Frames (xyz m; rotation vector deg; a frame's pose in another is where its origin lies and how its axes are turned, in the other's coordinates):
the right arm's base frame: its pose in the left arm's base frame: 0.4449 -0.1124 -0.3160 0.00 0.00 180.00
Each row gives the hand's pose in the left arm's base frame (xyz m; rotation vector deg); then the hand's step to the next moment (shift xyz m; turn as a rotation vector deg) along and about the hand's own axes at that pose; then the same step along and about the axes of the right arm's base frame.
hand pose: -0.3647 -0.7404 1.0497 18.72 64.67 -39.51
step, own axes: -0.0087 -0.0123 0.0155 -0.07 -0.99 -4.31
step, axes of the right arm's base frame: -0.0008 0.0151 0.0154 3.74 -1.72 -1.61
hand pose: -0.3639 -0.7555 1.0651 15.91 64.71 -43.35
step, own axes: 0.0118 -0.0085 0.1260 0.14 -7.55 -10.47
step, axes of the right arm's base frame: -0.0864 0.0814 0.0445 12.47 -0.34 -3.32
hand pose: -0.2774 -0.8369 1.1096 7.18 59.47 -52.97
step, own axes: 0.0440 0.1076 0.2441 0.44 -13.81 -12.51
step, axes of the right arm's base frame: -0.2509 0.0793 0.0623 18.24 2.78 -2.66
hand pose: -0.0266 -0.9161 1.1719 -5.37 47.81 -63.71
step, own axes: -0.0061 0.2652 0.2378 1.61 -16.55 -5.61
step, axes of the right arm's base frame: -0.3491 -0.0523 0.0481 15.72 7.29 2.80
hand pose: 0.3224 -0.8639 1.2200 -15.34 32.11 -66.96
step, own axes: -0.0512 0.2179 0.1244 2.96 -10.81 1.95
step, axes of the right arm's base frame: -0.2262 -0.1193 0.0136 6.68 7.00 5.98
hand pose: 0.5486 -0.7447 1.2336 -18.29 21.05 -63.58
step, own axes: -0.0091 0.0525 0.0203 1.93 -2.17 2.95
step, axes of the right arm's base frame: -0.0476 -0.0312 -0.0031 -0.32 2.45 3.32
